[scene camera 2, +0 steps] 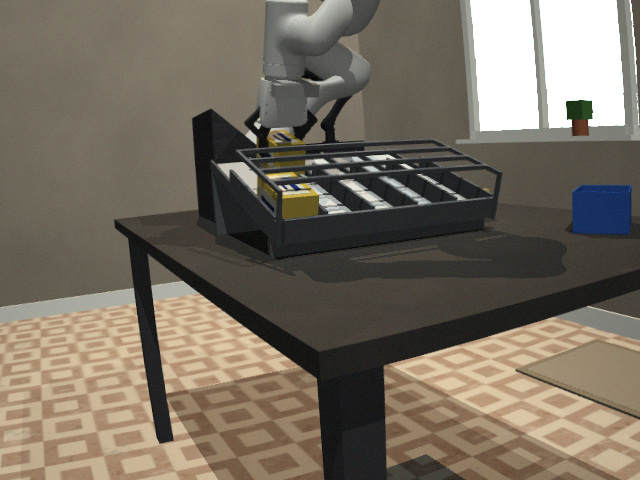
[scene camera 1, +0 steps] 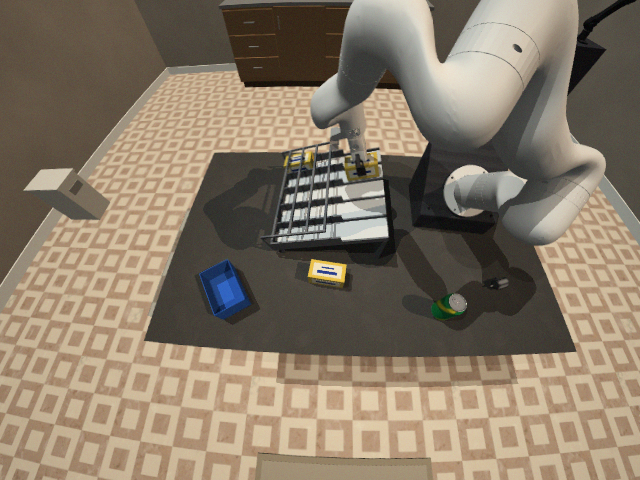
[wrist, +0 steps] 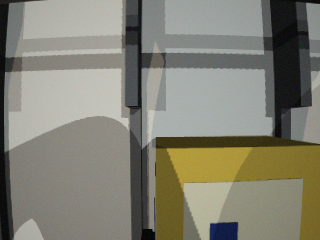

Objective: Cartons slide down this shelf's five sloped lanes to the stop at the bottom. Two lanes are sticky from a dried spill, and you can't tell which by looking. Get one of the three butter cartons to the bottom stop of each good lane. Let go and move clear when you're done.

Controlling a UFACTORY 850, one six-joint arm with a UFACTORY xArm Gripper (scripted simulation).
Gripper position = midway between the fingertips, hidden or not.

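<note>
My gripper [scene camera 2: 280,156] is visible. Visible with it: a butter carton [scene camera 2: 278,138], another butter carton [scene camera 2: 299,200] and a dark divider [scene camera 2: 353,201]; also a butter carton [scene camera 1: 325,273].
</note>
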